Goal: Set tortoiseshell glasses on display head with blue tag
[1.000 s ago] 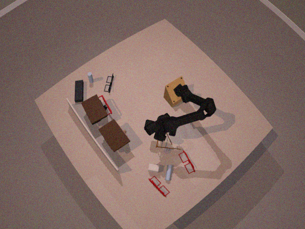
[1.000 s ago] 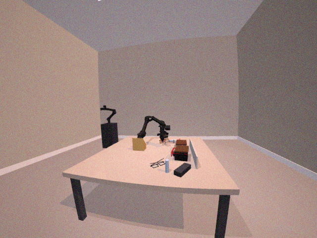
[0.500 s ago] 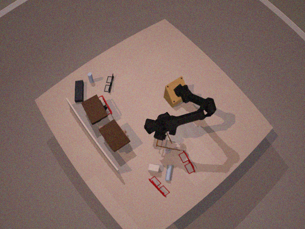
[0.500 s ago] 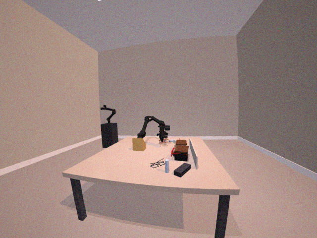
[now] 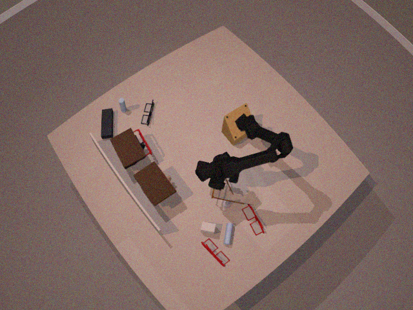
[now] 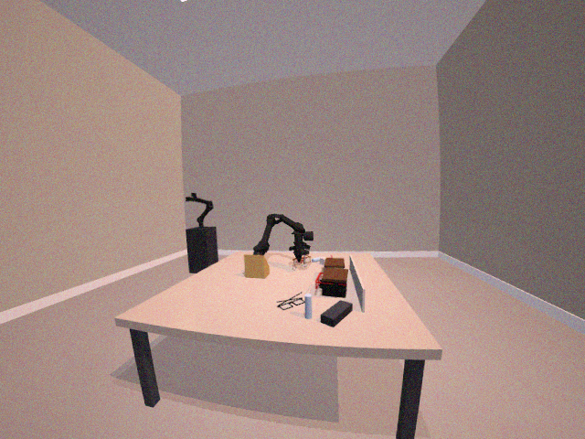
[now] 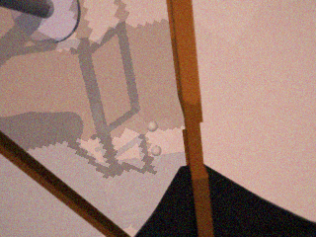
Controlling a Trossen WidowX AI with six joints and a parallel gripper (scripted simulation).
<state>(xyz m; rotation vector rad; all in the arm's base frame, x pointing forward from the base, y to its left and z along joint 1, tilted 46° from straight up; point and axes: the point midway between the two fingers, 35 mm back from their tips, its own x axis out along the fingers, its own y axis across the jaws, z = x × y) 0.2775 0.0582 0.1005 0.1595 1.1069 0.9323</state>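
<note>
My gripper tip is now 40 mm short of the peg, 110 mm to the right of it and 30 mm above it. Also, from my gripper tip: white block: 180 mm ahead, 140 mm to the left, 30 mm below; then dark box: 200 mm ahead, 610 mm to the right, 40 mm below; then white panel: 340 mm ahead, 280 mm to the right.
</note>
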